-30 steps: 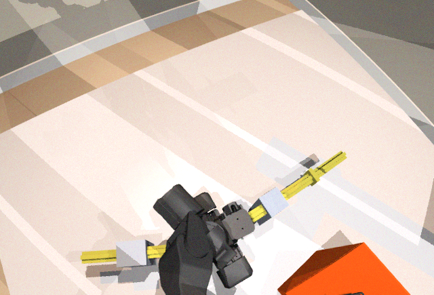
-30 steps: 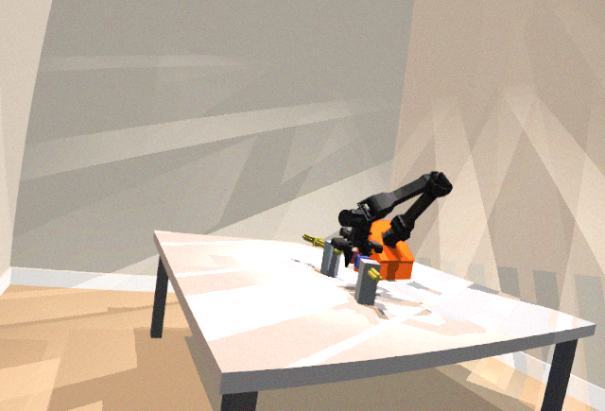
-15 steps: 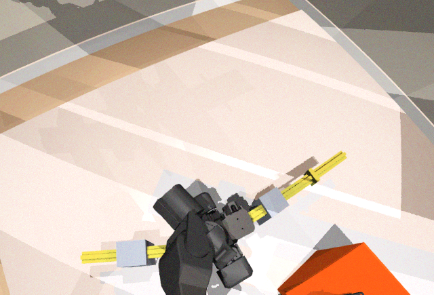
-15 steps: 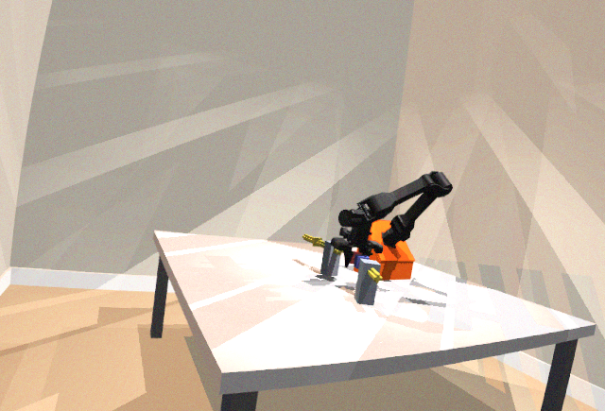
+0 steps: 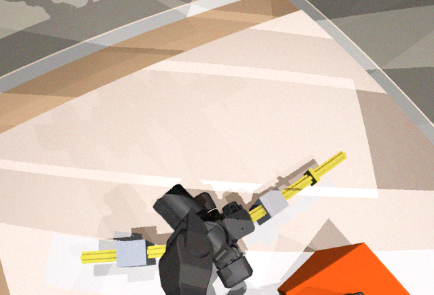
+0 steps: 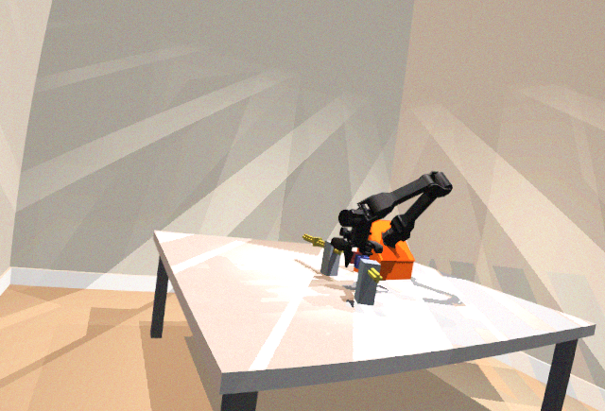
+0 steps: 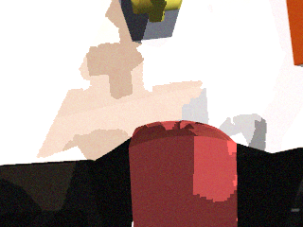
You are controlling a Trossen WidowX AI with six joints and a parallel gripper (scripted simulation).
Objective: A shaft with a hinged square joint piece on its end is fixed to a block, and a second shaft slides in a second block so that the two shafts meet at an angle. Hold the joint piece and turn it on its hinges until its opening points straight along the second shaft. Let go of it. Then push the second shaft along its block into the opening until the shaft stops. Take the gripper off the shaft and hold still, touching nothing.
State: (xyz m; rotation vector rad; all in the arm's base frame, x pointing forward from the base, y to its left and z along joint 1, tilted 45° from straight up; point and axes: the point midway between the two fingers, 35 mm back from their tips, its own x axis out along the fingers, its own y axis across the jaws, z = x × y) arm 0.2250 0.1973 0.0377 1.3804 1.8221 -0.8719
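My gripper tip is now 10 mm to the right of the red square joint piece and 40 mm below it.
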